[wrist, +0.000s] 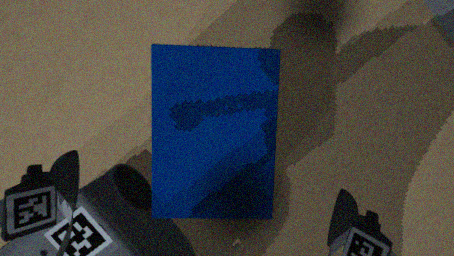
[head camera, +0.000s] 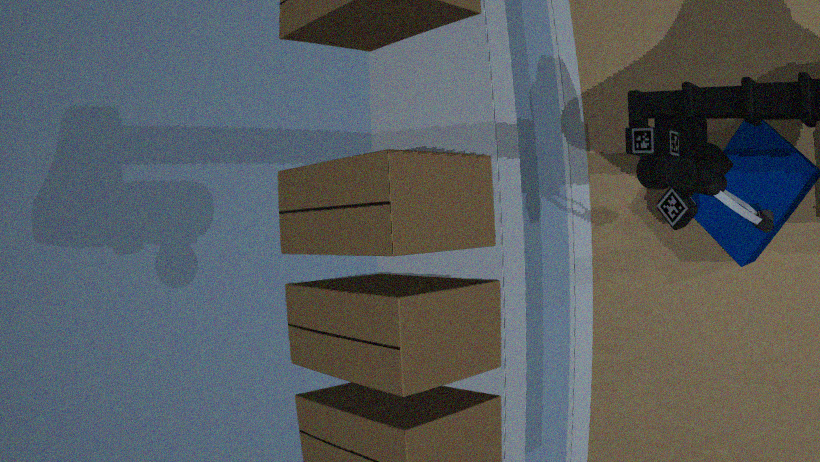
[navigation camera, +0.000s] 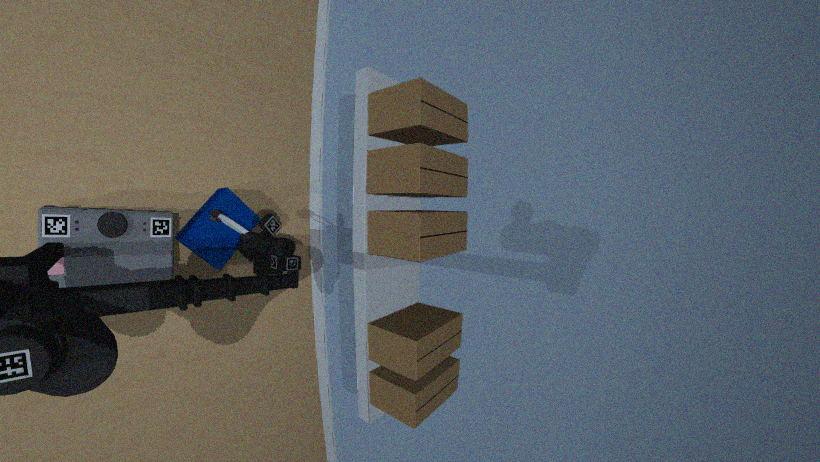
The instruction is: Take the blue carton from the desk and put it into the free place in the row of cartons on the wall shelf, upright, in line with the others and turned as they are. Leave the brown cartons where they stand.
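Where they show: gripper, between the fingertips: (head camera: 733,179) (navigation camera: 233,236); robot's base, origin of its link: (navigation camera: 112,223).
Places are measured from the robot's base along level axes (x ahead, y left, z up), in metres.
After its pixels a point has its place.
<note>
The blue carton (head camera: 774,183) {x -0.019, y -0.283, z 0.120 m} (navigation camera: 209,241) {x -0.051, y -0.294, z 0.120 m} (wrist: 215,130) is turned askew to the shelf, with tan surface around it. My gripper (head camera: 720,215) (navigation camera: 243,219) (wrist: 209,190) {x -0.021, y -0.329, z 0.276 m} is open above it; the wrist view shows the fingers wide apart, left and right of its lower part, and the carton's long sides nearly upright in the picture. The fingers' height above it is hard to tell. Brown cartons (head camera: 444,200) (navigation camera: 395,175) stand in a row on the wall shelf (head camera: 424,86) {x -0.148, y -0.696, z 0.659 m} (navigation camera: 361,286) {x -0.135, y -0.565, z 0.645 m}. The navigation view shows a wide gap between the three upper and two lower ones.
My arm (head camera: 717,103) {x -0.101, y -0.252, z 0.615 m} (navigation camera: 212,290) {x -0.102, y -0.171, z 0.617 m} reaches beside the blue carton. My grey base (navigation camera: 114,258) {x -0.094, y -0.004, z 0.160 m} with square markers lies left of the carton in the navigation view, and part of it shows low left in the wrist view. Shadows of the arm fall on wall, shelf and carton.
</note>
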